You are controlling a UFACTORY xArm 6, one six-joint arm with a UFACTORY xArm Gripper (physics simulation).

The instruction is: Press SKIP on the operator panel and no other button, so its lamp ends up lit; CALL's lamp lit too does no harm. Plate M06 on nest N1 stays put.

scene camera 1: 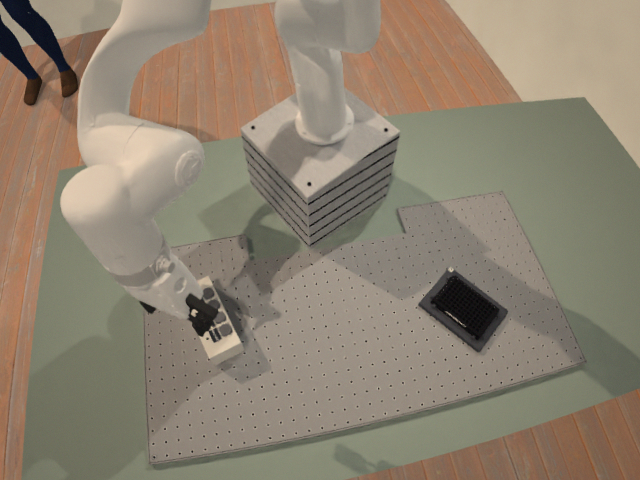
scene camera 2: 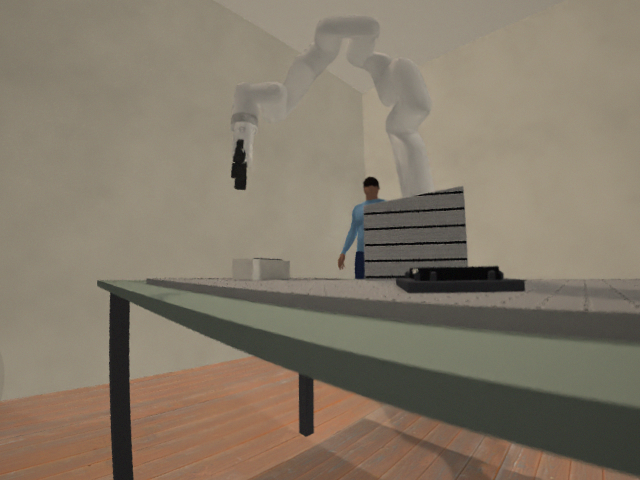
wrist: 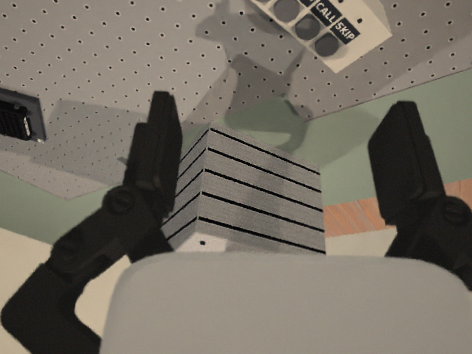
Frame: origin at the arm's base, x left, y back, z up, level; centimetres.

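Seen in the pictures: gripper, fingertip midpoint: point(scene camera 1: 180, 316) point(scene camera 2: 238, 184) point(wrist: 279, 117); arm's base, link origin: point(scene camera 1: 324, 122) point(scene camera 2: 420, 204).
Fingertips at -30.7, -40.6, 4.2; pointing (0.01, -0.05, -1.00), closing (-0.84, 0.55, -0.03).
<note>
Offsets run from my fingertips to a thing's top centre, as dx, dy, dz. "spot": to the spot under its first point. Level surfaces: height alone.
The cream operator panel @(+0.3, +8.0, -19.6) point(scene camera 1: 225, 352) point(scene camera 2: 269, 269) point(wrist: 352, 56) stands on the left part of the pegboard. In the wrist view the grey SKIP button @(+0.6, +12.8, -19.6) point(wrist: 328, 44) is the end one, beside its label, with the CALL button @(+1.6, +10.0, -19.6) point(wrist: 307, 27) next to it. The small lamp dot @(spot: -3.1, +11.6, -19.8) point(wrist: 359, 20) by the SKIP label looks dark. My gripper point(scene camera 1: 174, 317) point(scene camera 2: 239, 184) point(wrist: 279, 117) is open and empty, high above the panel area; its fingers hide part of the panel in scene camera 1. Black plate M06 @(+53.7, +0.8, -22.6) point(scene camera 1: 467, 305) point(scene camera 2: 460, 273) point(wrist: 11, 119) sits on nest N1 @(+53.7, +0.8, -23.0) point(scene camera 1: 479, 343) point(scene camera 2: 465, 285) point(wrist: 38, 116).
The robot's striped base block point(scene camera 1: 354, 193) point(scene camera 2: 413, 235) point(wrist: 260, 192) rises behind the pegboard @(dz -25.2) point(scene camera 1: 330, 382), between panel and nest. The pegboard lies on the green table @(dz -26.5) point(scene camera 1: 93, 361). A person point(scene camera 1: 43, 38) point(scene camera 2: 361, 217) stands behind the table.
</note>
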